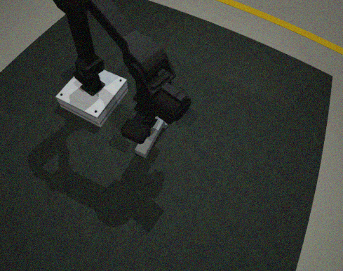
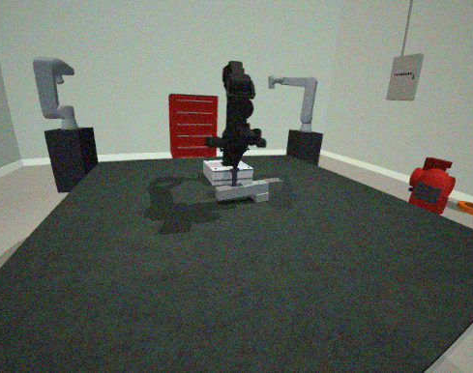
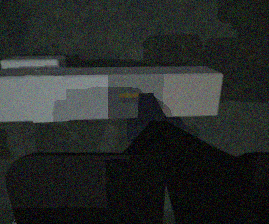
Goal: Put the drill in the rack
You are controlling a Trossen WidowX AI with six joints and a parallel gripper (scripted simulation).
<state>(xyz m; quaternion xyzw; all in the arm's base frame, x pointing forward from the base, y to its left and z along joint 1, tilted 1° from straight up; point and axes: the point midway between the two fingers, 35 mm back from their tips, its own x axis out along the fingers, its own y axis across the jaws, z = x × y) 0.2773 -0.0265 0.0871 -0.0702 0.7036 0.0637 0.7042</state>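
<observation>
Now: the key 3 cm below my gripper tip. Round my gripper tip: grey housing (1 cm behind, 4 cm to the left, 8 cm below); rack (11 cm behind, 19 cm to the left, 10 cm below); drill (1 cm behind, 6 cm to the left, 7 cm below).
</observation>
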